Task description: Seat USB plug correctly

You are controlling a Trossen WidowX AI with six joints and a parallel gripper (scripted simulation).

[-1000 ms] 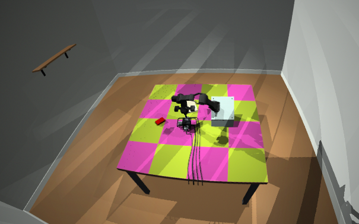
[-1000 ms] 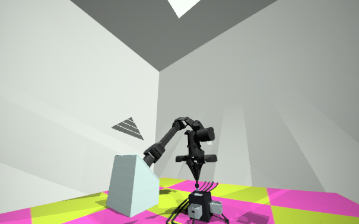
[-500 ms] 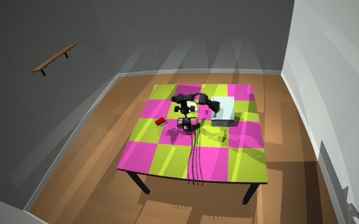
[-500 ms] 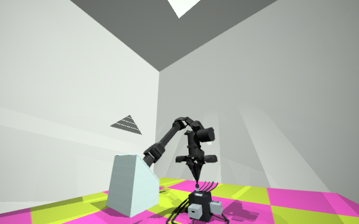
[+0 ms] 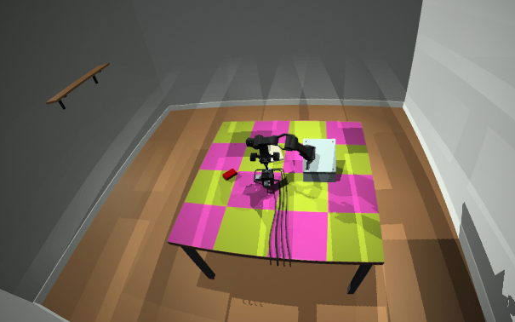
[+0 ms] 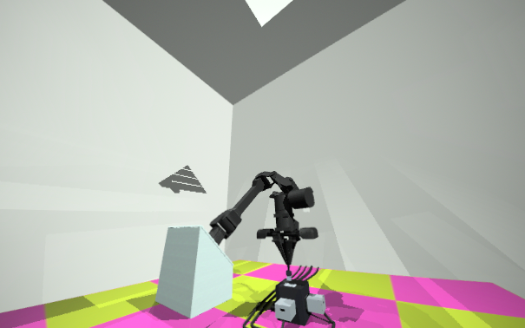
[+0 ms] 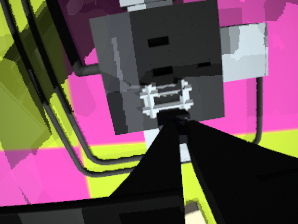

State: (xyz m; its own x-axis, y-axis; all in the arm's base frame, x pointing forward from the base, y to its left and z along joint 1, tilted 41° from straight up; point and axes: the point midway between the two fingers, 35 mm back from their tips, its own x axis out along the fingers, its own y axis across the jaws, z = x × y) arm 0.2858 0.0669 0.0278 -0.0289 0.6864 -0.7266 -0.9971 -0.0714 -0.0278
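My gripper tip is 6 cm above the silver-rimmed socket. From my gripper tip the other things lie so: red block 29 cm ahead, 2 cm to the right, 12 cm below; USB plug 2 cm below.
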